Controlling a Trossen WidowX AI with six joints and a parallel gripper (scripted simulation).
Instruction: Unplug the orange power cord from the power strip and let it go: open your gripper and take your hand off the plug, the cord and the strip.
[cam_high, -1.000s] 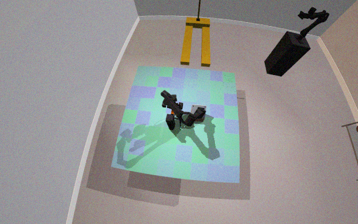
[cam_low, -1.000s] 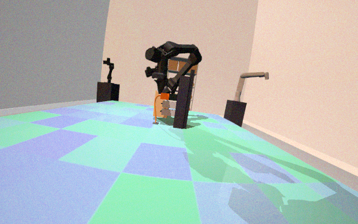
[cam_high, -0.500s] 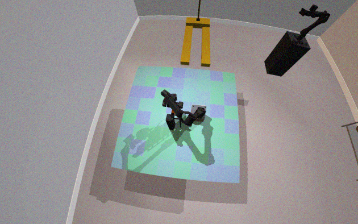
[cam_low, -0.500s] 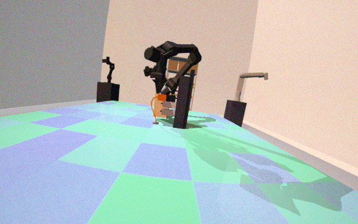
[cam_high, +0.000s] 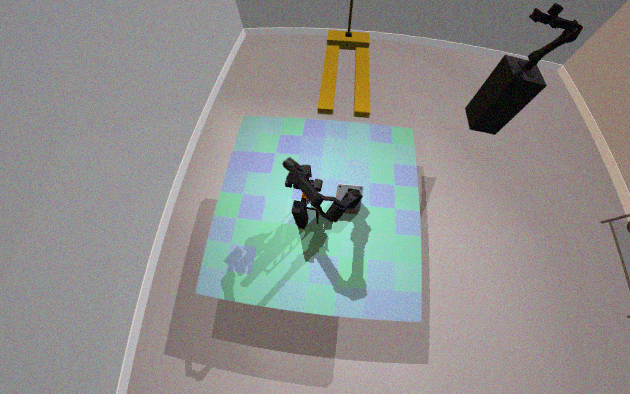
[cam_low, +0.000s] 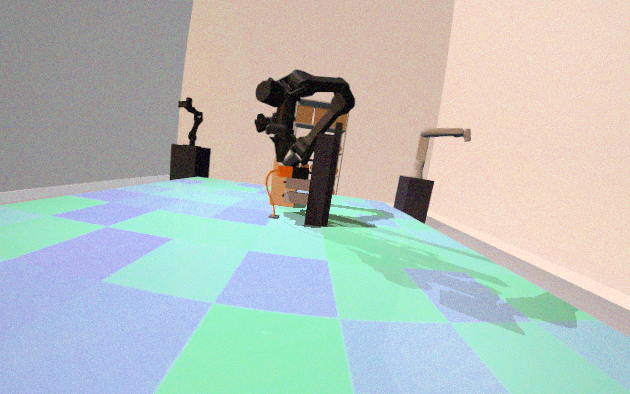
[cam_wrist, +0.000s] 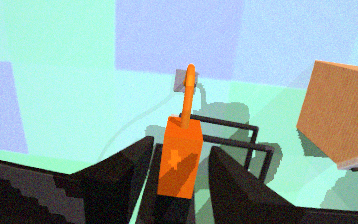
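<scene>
The orange plug is 4 cm to the left of my gripper tip and 2 cm below it.
</scene>
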